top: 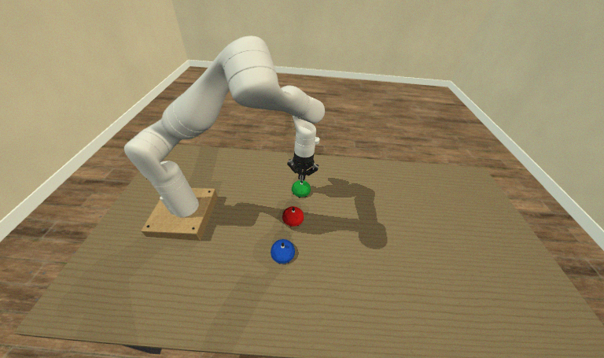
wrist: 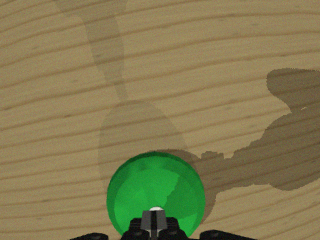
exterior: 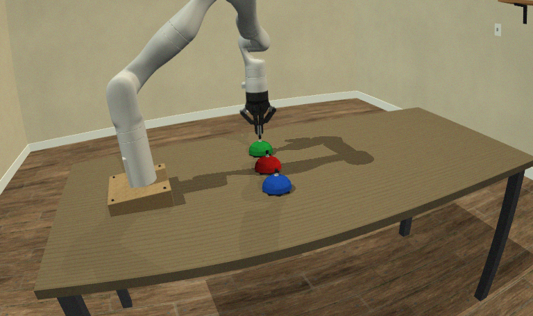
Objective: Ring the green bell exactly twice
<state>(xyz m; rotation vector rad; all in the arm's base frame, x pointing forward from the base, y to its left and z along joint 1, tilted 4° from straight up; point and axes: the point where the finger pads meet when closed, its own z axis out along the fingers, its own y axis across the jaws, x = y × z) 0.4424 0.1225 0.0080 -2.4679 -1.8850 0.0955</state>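
My hand is 50 mm above the green bell. Also, from my hand: red bell 40 mm behind, 140 mm to the right, 50 mm below; blue bell 80 mm behind, 280 mm to the right, 50 mm below.
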